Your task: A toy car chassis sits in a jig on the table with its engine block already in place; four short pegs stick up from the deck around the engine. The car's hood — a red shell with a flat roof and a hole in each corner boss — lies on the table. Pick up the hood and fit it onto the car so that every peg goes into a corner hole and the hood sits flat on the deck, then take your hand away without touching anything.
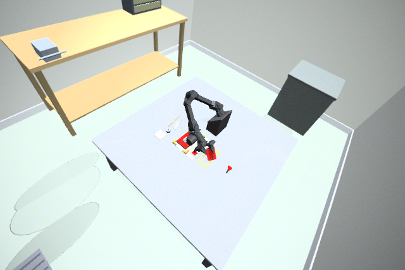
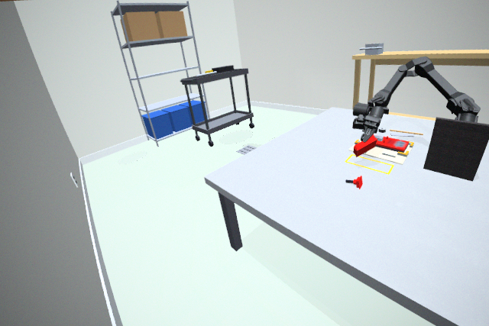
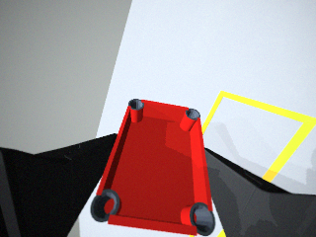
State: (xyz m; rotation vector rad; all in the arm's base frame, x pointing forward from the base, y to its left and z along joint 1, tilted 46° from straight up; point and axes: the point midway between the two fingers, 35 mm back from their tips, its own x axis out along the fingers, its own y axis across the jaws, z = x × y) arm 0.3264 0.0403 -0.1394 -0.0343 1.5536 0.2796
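My gripper tip is 10 mm past the red hood. Also, from my gripper tip: wheel (440 mm to the right, 80 mm below, 30 mm ahead); then grey engine block (250 mm to the right, 60 mm below, 10 mm ahead); then grey holder (120 mm to the right, 50 mm below, 40 mm ahead).
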